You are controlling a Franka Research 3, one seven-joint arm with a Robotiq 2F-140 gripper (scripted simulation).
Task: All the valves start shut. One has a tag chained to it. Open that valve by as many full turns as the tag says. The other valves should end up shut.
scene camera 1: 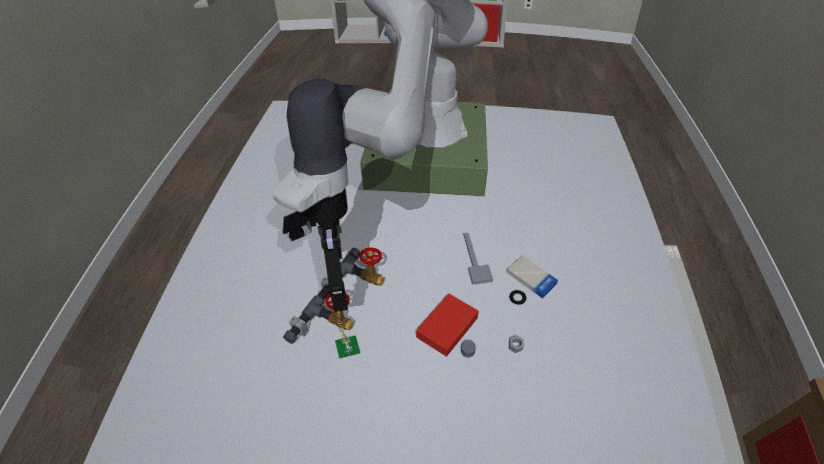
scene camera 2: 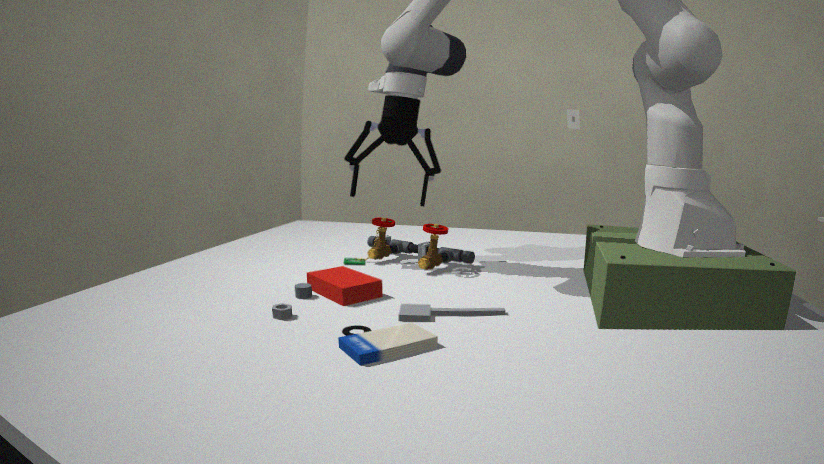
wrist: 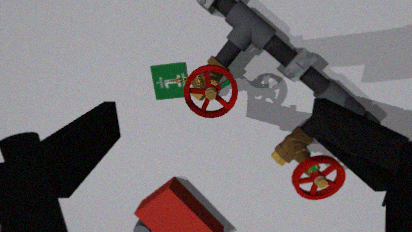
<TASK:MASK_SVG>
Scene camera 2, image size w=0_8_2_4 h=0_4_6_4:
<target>gripper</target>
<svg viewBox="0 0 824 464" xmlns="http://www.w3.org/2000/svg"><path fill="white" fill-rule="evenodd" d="M386 95L380 123L366 121L363 132L345 156L345 161L350 163L349 169L354 171L350 196L354 197L356 194L359 163L384 141L388 144L401 146L408 144L426 172L420 206L424 207L428 181L433 181L434 175L441 172L431 142L431 130L429 128L417 128L419 99ZM417 133L422 138L425 138L434 168L429 168L412 141L412 138ZM378 128L381 136L357 158L354 158L354 154L370 131Z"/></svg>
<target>red block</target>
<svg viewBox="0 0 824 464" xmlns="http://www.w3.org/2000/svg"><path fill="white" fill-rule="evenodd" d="M307 272L307 283L312 285L312 291L342 306L383 297L381 279L344 266Z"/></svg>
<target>grey scraper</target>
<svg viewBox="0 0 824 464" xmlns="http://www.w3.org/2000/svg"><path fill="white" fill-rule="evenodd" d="M399 321L430 322L430 312L431 316L505 315L505 308L431 308L431 304L401 304Z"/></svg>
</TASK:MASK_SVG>
